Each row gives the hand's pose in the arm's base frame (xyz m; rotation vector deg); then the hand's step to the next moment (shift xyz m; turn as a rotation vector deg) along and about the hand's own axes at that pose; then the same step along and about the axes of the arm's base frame.
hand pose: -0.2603 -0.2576 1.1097 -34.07 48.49 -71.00
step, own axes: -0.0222 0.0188 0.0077 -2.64 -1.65 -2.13
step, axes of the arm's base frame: 0.0148 0.0257 -0.0053 -2.94 2.27 0.69
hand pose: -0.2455 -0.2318 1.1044 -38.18 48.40 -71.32
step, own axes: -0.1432 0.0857 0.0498 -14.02 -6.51 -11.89
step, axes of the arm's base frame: 0.0728 0.1573 -0.0173 -14.89 12.51 1.48
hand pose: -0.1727 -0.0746 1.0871 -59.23 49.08 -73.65
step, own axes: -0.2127 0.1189 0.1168 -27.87 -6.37 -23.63
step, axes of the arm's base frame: 0.1249 0.2242 -0.0846 -27.39 24.79 -3.25
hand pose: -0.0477 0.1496 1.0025 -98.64 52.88 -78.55
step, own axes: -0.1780 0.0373 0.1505 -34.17 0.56 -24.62
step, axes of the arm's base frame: 0.1139 0.1550 -0.1368 -30.06 26.95 -12.02
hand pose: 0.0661 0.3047 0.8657 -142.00 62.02 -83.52
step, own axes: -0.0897 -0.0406 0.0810 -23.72 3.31 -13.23
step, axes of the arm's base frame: 0.0585 0.0618 -0.0949 -19.38 15.44 -11.60
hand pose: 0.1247 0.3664 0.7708 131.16 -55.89 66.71
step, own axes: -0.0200 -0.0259 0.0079 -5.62 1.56 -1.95
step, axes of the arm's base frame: 0.0150 0.0209 -0.0217 -4.52 2.41 -3.41
